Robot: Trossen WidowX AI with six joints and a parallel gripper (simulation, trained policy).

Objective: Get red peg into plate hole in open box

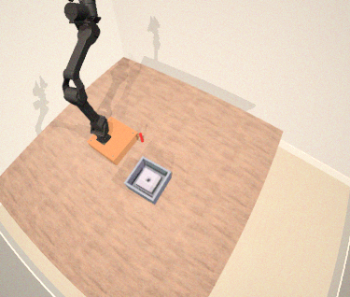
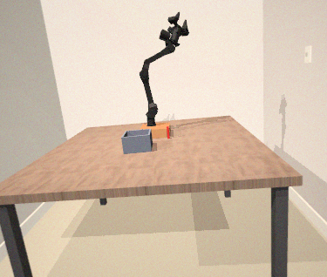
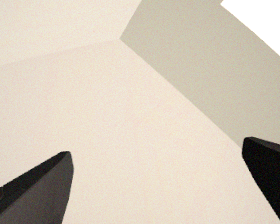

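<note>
Now: gripper tip 280 mm short of the red peg, 170 mm to the left of it and 760 mm above it. From my gripper tip the other things lie so: grey box 450 mm ahead, 340 mm to the right, 770 mm below; then pale plate 450 mm ahead, 340 mm to the right, 750 mm below.
</note>
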